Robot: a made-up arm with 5 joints. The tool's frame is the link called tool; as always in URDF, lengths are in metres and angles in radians.
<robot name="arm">
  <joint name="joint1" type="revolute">
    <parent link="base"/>
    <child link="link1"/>
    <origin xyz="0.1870 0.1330 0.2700"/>
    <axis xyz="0 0 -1"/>
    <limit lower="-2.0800" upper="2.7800"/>
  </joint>
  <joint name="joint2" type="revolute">
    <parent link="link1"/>
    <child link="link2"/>
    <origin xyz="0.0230 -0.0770 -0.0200"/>
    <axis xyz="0 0 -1"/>
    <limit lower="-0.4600" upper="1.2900"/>
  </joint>
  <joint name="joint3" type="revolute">
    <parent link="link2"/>
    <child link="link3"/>
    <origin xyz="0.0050 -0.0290 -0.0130"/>
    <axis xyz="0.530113 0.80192 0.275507"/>
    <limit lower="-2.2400" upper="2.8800"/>
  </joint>
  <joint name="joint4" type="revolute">
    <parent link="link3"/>
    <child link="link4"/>
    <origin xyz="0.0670 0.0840 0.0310"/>
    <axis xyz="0 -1 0"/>
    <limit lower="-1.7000" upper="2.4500"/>
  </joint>
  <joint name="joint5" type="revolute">
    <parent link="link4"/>
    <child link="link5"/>
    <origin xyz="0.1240 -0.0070 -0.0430"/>
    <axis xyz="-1 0 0"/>
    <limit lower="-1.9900" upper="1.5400"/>
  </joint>
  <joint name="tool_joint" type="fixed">
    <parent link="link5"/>
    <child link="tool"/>
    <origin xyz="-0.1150 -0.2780 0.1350" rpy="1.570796 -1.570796 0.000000"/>
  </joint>
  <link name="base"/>
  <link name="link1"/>
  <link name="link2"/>
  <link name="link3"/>
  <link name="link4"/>
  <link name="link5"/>
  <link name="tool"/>
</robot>
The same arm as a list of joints. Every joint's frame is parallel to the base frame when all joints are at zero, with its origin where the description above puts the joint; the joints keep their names.
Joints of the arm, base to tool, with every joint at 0 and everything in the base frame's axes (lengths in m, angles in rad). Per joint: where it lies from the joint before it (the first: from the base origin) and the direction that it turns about. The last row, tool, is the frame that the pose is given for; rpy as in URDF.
joint1: offset 0.187 0.133 0.27 axis 0 0 -1
joint2: offset 0.023 -0.077 -0.02 axis 0 0 -1
joint3: offset 0.005 -0.029 -0.013 axis 0.530113 0.80192 0.275507
joint4: offset 0.067 0.084 0.031 axis 0 -1 0
joint5: offset 0.124 -0.007 -0.043 axis -1 0 0
tool: offset -0.115 -0.278 0.135 rpy 1.5708 -1.5708 0
Joint limits (rad, base to tool): -2.08..2.78 -0.46..1.29 -2.24..2.88 -1.7..2.45 -1.99..1.54

